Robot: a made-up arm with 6 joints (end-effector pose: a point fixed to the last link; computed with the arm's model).
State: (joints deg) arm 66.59 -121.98 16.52 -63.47 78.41 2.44
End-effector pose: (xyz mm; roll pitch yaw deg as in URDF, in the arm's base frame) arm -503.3 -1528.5 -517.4 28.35 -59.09 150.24
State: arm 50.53 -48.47 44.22 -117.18 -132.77 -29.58
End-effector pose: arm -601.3 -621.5 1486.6 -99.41 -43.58 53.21
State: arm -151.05 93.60 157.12 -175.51 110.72 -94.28
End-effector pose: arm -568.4 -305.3 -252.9 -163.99 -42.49 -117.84
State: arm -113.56 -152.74 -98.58 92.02 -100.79 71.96
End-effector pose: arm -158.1 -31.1 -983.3 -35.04 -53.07 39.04
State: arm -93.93 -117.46 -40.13 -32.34 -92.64 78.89
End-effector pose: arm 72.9 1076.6 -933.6 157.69 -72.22 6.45
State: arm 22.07 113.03 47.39 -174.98 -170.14 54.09
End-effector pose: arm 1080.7 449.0 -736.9 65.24 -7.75 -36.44
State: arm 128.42 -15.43 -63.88 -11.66 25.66 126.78
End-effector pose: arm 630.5 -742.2 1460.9 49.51 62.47 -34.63
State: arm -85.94 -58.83 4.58 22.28 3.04 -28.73
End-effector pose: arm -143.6 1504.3 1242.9 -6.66 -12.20 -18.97
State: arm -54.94 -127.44 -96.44 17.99 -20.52 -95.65
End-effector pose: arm -230.5 236.7 -985.3 -124.87 53.88 134.09
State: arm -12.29 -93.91 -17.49 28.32 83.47 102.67
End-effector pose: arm -1698.9 382.2 33.3 70.81 37.00 171.19
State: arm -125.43 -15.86 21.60 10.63 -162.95 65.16
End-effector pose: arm 85.4 214.1 1767.2 -123.27 7.55 -72.33
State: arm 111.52 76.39 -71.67 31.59 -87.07 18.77
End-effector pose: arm -318.3 978.5 1071.8 -42.24 -0.27 -135.35
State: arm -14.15 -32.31 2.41 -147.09 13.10 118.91
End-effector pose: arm -1013.8 206.0 1741.8 15.64 -24.93 35.79
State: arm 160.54 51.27 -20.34 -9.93 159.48 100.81
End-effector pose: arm -1104.7 420.5 1275.4 -143.18 1.97 158.58
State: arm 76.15 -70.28 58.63 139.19 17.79 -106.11
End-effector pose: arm -365.4 -1210.7 1312.3 17.48 25.18 173.51
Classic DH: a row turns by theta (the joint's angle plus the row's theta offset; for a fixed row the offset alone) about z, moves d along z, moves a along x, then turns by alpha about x. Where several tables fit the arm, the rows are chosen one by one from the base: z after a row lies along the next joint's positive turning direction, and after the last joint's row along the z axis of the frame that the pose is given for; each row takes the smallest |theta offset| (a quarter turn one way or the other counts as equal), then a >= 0, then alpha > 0; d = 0 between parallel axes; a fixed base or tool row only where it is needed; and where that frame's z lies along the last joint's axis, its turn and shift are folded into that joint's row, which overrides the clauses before.
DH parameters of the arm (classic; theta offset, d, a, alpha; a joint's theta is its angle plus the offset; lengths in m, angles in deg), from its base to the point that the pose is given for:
base (fixed): 39.29 0 -0.0284 0
joint 1: -39.29 0.19 0.011 -90
joint 2: -88.49 0 1.0984 0
joint 3: 88.49 -0.012 -0.023 90
joint 4: 0 0.635 0.023 -90
joint 5: 0 -0.021 0.014 90
joint 6: 82.23 0.1444 -0.0015 41.43
tool (fixed): -13.03 -0.0165 0 0

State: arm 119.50 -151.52 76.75 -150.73 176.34 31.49
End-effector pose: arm 491.2 -921.4 -686.6 -66.00 -17.74 24.26
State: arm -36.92 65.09 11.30 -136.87 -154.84 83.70
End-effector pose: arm 1220.4 -899.1 760.7 160.56 -17.48 -147.11
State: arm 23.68 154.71 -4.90 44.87 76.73 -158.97
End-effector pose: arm 574.9 338.5 -1420.2 167.60 12.95 -101.92
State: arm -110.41 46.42 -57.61 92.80 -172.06 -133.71
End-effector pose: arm -298.9 -682.0 1421.8 -141.43 -22.44 -136.50
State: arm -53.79 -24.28 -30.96 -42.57 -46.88 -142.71
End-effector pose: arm -638.6 852.3 1563.9 135.87 13.50 -163.86
